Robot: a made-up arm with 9 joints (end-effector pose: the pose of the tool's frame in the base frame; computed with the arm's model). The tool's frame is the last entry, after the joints.
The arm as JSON. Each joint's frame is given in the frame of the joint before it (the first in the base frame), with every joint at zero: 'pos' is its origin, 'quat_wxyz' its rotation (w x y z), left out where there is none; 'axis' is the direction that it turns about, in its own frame. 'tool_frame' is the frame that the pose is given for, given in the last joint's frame.
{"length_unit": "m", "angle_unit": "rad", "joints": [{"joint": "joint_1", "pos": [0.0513, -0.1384, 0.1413], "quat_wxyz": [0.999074, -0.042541, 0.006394, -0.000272], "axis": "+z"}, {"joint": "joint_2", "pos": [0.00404, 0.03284, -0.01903], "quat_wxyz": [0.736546, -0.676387, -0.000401, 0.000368], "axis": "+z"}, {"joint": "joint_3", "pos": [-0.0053, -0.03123, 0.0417], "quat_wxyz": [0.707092, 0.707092, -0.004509, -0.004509], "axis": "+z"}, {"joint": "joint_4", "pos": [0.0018, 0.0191, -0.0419], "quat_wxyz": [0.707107, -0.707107, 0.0, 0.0], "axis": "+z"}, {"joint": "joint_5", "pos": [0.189, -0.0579, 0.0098], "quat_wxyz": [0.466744, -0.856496, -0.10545, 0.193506], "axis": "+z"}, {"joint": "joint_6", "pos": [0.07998, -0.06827, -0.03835], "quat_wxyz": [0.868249, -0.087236, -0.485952, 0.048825], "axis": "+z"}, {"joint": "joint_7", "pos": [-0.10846, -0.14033, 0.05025], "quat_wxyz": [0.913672, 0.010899, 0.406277, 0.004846], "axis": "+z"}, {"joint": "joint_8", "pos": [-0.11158, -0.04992, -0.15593], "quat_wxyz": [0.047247, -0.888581, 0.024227, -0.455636], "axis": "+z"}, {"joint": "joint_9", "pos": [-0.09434, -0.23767, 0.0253], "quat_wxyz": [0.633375, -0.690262, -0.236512, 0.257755], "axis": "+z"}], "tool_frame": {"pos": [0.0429, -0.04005, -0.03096], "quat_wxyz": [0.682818, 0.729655, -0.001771, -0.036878]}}
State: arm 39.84 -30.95 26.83 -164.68 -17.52 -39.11 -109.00 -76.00 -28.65
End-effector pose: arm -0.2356 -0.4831 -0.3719 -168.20 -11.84 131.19
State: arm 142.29 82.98 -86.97 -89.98 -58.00 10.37 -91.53 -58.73 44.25
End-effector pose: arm -0.4957 -0.2844 -0.1267 140.10 -35.53 48.43
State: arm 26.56 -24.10 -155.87 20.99 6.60 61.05 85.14 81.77 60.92
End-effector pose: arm 0.0745 -0.2435 -0.1157 -136.89 45.94 116.95
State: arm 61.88 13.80 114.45 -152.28 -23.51 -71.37 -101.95 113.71 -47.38
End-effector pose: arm 0.1944 -0.2942 -0.1222 116.13 29.90 -0.96
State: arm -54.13 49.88 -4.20 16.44 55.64 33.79 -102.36 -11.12 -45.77
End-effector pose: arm 0.3284 -0.4669 -0.3689 -176.03 41.23 112.28
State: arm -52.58 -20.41 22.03 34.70 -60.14 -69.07 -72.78 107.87 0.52
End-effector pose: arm 0.3951 -0.1319 0.3914 -60.81 -1.78 -61.19
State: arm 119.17 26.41 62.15 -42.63 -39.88 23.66 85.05 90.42 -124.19
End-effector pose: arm -0.0335 -0.2313 0.2705 167.61 -35.41 67.61
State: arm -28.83 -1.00 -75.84 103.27 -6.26 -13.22 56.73 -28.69 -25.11
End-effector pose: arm 0.4692 -0.5048 -0.1441 -150.91 17.44 134.20
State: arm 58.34 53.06 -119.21 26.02 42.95 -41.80 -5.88 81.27 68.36
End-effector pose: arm 0.2480 -0.3374 0.0391 105.84 48.30 85.63
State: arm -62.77 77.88 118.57 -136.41 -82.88 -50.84 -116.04 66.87 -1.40
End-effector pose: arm -0.2373 -0.1474 0.0665 116.41 36.19 -78.01
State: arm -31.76 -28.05 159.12 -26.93 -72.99 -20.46 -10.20 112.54 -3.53
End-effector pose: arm -0.1084 -0.2682 0.2834 -170.85 -63.48 -165.32
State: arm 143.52 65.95 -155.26 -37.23 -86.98 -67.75 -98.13 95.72 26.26
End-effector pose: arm -0.2241 0.0455 0.2717 -41.85 -59.86 -14.48
